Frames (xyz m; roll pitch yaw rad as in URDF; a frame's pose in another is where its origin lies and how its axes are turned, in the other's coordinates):
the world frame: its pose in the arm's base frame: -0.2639 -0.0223 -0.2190 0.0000 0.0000 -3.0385
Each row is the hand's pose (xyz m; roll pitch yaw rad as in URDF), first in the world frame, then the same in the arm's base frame.
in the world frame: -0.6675 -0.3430 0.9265 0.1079 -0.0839 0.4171
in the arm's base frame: 0.3648 0.3876 0.7075 0.1079 -0.0839 -2.6214
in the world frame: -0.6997 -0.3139 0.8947 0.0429 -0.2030 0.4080
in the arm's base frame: 0.3998 0.3619 0.6757 0.0429 -0.2030 -2.6305
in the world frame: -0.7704 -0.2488 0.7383 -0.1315 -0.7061 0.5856
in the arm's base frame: 0.4768 0.3045 0.5193 -0.1315 -0.7061 -2.4529
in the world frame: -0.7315 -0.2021 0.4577 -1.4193 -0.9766 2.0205
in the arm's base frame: 0.4429 0.2540 0.2387 -1.4193 -0.9766 -1.0180
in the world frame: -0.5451 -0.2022 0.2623 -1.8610 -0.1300 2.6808
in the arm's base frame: 0.2575 0.2349 0.0433 -1.8610 -0.1300 -0.3577
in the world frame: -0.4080 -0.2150 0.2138 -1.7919 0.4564 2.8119
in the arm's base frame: 0.1198 0.2335 -0.0052 -1.7919 0.4564 -0.2266
